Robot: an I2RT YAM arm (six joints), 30 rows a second.
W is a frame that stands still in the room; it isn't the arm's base.
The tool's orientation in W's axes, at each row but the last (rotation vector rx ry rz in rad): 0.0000 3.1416 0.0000; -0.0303 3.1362 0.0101; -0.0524 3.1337 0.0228; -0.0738 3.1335 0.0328; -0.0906 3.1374 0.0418
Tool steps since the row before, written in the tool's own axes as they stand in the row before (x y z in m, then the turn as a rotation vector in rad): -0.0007 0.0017 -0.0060 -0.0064 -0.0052 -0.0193; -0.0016 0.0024 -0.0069 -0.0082 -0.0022 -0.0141; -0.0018 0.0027 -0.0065 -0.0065 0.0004 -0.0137; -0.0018 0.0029 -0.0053 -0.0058 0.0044 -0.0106; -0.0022 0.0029 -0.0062 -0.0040 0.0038 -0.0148
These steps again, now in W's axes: 0.0007 0.0017 0.0060 0.0064 -0.0052 0.0193; 0.0015 0.0024 0.0069 0.0082 -0.0021 0.0141; 0.0017 0.0027 0.0066 0.0064 0.0004 0.0138; 0.0016 0.0029 0.0054 0.0055 0.0044 0.0107; 0.0020 0.0029 0.0063 0.0037 0.0036 0.0149
